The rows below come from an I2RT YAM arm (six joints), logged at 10 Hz.
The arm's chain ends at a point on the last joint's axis. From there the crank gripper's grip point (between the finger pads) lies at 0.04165 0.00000 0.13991 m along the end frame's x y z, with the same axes.
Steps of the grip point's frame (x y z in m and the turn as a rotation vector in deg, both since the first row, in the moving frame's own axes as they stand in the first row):
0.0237 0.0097 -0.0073 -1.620 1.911 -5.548
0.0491 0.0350 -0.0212 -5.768 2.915 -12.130
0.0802 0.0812 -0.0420 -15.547 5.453 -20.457
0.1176 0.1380 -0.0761 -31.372 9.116 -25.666
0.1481 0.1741 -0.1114 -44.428 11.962 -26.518
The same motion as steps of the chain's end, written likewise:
0.0191 0.0100 -0.0058 -1.620 1.911 -5.548
0.0415 0.0306 -0.0187 -5.768 2.915 -12.130
0.0635 0.0618 -0.0345 -15.547 5.453 -20.457
0.0853 0.0915 -0.0532 -31.372 9.116 -25.666
0.1045 0.1066 -0.0689 -44.428 11.962 -26.518

